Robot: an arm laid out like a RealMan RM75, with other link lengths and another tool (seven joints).
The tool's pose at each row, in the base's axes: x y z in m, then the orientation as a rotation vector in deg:
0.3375, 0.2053, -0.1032, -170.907, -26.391, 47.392
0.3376, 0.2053, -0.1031, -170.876, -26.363, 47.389
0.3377, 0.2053, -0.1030, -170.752, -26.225, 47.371
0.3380, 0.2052, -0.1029, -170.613, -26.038, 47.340
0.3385, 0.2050, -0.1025, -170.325, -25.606, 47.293
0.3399, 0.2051, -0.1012, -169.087, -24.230, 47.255
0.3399, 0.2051, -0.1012, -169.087, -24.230, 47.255
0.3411, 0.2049, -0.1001, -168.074, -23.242, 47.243
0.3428, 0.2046, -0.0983, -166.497, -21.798, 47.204
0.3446, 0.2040, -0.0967, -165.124, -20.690, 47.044
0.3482, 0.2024, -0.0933, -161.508, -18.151, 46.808
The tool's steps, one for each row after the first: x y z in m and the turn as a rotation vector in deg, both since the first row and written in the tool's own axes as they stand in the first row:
0.0000, 0.0000, -0.0001, 0.037, 0.002, 0.005
0.0001, 0.0000, -0.0003, 0.195, 0.013, 0.040
0.0002, 0.0002, -0.0005, 0.384, 0.034, 0.097
0.0004, 0.0005, -0.0011, 0.786, 0.067, 0.242
0.0009, 0.0007, -0.0029, 2.337, 0.087, 0.610
0.0009, 0.0007, -0.0029, 2.337, 0.087, 0.610
0.0013, 0.0011, -0.0045, 3.559, 0.084, 0.843
0.0017, 0.0017, -0.0068, 5.432, 0.087, 1.161
0.0022, 0.0026, -0.0091, 7.036, 0.165, 1.354
0.0029, 0.0049, -0.0137, 11.116, 0.224, 1.689

